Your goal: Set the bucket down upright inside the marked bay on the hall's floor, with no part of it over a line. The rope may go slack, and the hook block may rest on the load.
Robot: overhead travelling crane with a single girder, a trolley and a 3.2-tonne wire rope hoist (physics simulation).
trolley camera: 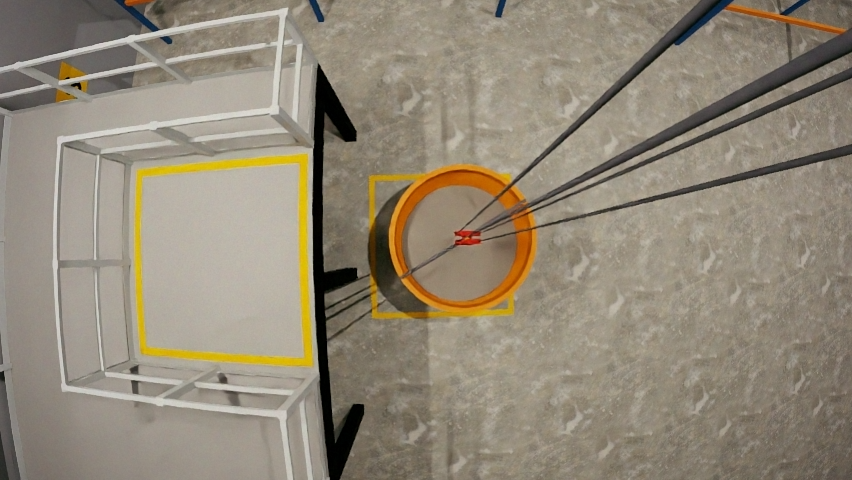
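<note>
The round orange bucket shows from above, with a grey inside. It looks upright, and its shadow falls to its left. The yellow outline of the marked bay shows on the floor around and partly behind it. In this view the rim reaches past the right and top lines and covers parts of them; the left line shows clear of the rim. My red hook block is above the bucket's middle, and the bucket's thin bail runs through under it. The hook itself and the bucket's underside are hidden, so the exact gap to the floor cannot be told.
A grey raised platform with white railings and a black edge stands at the left. A yellow square is marked on it. Black legs reach out from its edge. Blue and orange frame parts show at the top.
</note>
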